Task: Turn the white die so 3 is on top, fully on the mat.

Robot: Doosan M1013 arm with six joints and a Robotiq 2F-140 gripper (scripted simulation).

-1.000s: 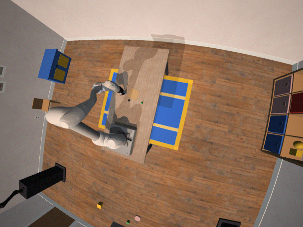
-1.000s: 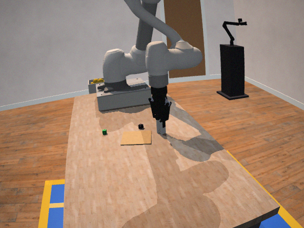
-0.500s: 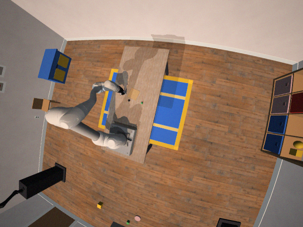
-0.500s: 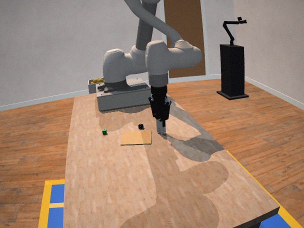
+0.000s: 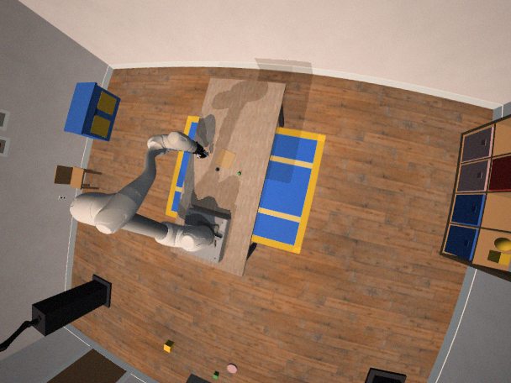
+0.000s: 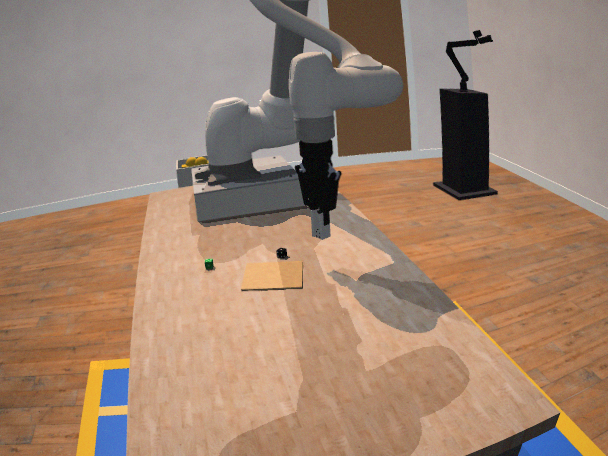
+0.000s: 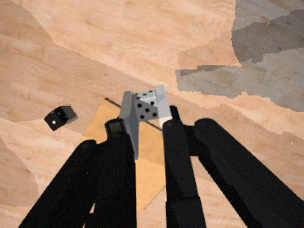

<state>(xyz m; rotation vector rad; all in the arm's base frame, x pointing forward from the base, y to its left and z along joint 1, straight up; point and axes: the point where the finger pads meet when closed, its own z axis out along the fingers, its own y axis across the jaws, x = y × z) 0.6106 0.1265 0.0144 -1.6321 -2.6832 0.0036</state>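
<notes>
Right now my hand is 13 cm to the left of the tan mat and 11 cm above it. Round my hand: black die 10 cm below, 10 cm behind, 8 cm to the right; green die 27 cm to the right, 10 cm below, 10 cm behind; white die 2 cm below.
</notes>
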